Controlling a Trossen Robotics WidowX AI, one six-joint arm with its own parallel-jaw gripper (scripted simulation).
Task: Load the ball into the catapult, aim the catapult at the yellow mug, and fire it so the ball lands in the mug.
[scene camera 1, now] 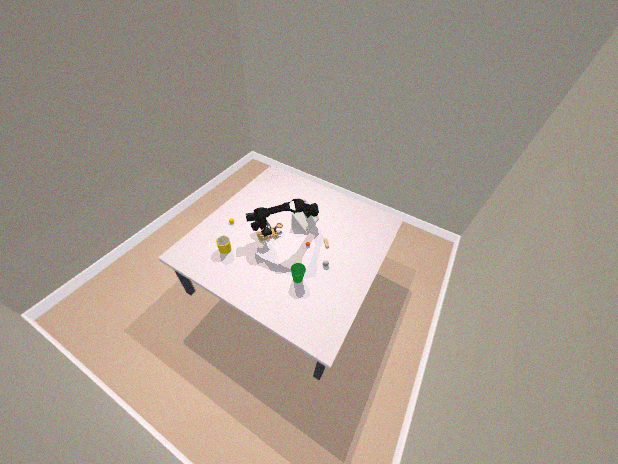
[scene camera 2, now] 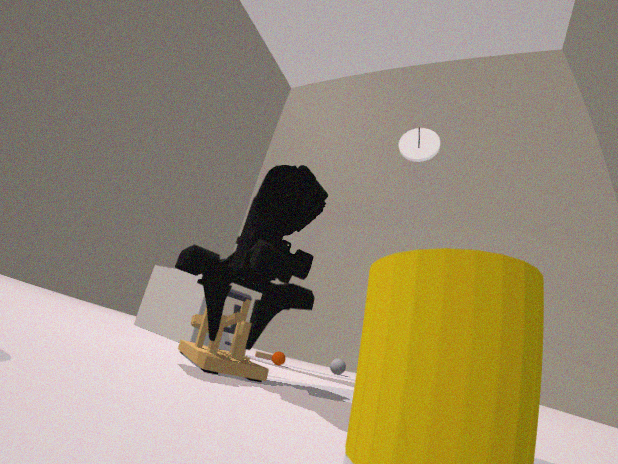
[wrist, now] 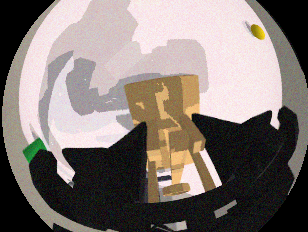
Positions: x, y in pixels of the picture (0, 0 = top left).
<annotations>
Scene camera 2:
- gripper: 229, 345
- catapult: 211, 359
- yellow mug: 451, 351
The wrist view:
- gripper: 169, 121
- catapult: 166, 103
</annotations>
